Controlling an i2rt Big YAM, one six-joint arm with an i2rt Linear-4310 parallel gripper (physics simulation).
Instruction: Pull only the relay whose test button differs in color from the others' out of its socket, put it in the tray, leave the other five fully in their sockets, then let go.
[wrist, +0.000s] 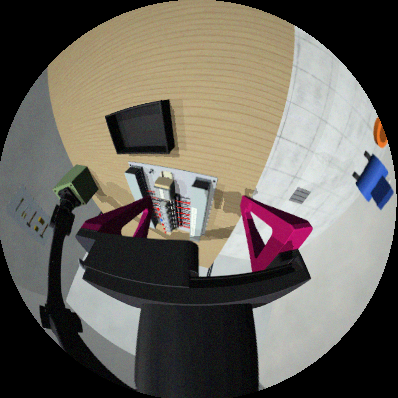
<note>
The picture shows: my gripper and a grey panel.
</note>
